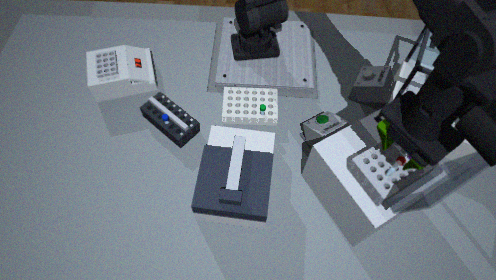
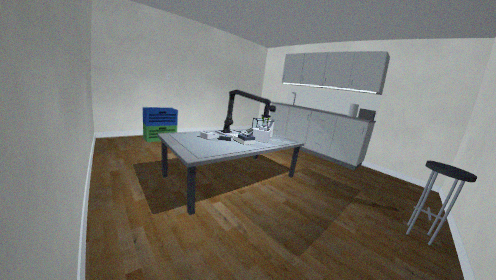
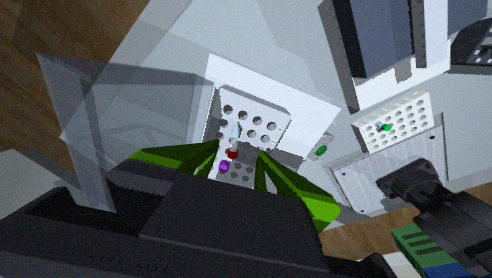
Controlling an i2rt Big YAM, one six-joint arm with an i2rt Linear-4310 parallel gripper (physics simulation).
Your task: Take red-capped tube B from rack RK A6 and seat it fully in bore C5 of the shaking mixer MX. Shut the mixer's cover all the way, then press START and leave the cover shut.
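Seen in the pictures: gripper, fingertip midpoint: (image 1: 395, 158) (image 2: 264, 123) (image 3: 238, 150); arm's base, origin of the base link: (image 1: 254, 47) (image 2: 226, 132) (image 3: 403, 177).
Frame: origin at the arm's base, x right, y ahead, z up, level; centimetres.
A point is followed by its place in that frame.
The red-capped tube (image 1: 399, 163) {x -16.8, y 44.9, z 16.6 cm} (image 3: 233, 145) {x -16.4, y 45.0, z 16.6 cm} lies tilted on the mixer's grey bore block (image 1: 367, 171) {x -11.4, y 45.1, z 15.5 cm} (image 3: 261, 107) {x -11.1, y 45.6, z 15.5 cm}, its clear tip pointing away from my fingers and not down in a bore. My gripper (image 1: 399, 153) {x -15.1, y 44.9, z 19.0 cm} (image 3: 238, 150) {x -15.1, y 44.9, z 19.0 cm} hovers right over it with its green fingers spread to either side of the tube, not touching it. A purple-capped tube (image 3: 223, 165) {x -19.4, y 44.1, z 16.8 cm} sits in the block beside the red cap. The mixer MX (image 1: 333, 153) {x -7.9, y 39.4, z 11.9 cm} has its clear cover (image 1: 416, 189) {x -18.2, y 49.7, z 16.2 cm} (image 3: 137, 103) {x -15.9, y 53.2, z 21.2 cm} swung open. The green START button (image 1: 322, 119) {x -10.1, y 28.0, z 5.7 cm} (image 3: 320, 150) {x -10.4, y 28.5, z 5.9 cm} is on a small box next to the mixer.
The white rack (image 1: 239, 120) {x 7.1, y 22.4, z 0.1 cm} (image 3: 359, 128) {x -1.4, y 23.6, z 1.4 cm} holds a green-capped tube (image 1: 262, 108) {x 1.9, y 22.4, z 3.9 cm} (image 3: 385, 127) {x 1.5, y 22.4, z 3.8 cm}. A black rack (image 1: 179, 137) {x 20.8, y 26.4, z 2.0 cm} holds a blue-capped tube. A heater block showing 70 (image 1: 119, 66) {x 33.8, y 6.6, z 4.7 cm}, a grey lever device (image 1: 236, 174) {x 10.0, y 39.5, z 8.2 cm} and a knob box (image 1: 371, 80) {x -24.6, y 18.5, z 5.2 cm} also stand on the table (image 2: 207, 149) {x 60.6, y 35.5, z -1.5 cm}.
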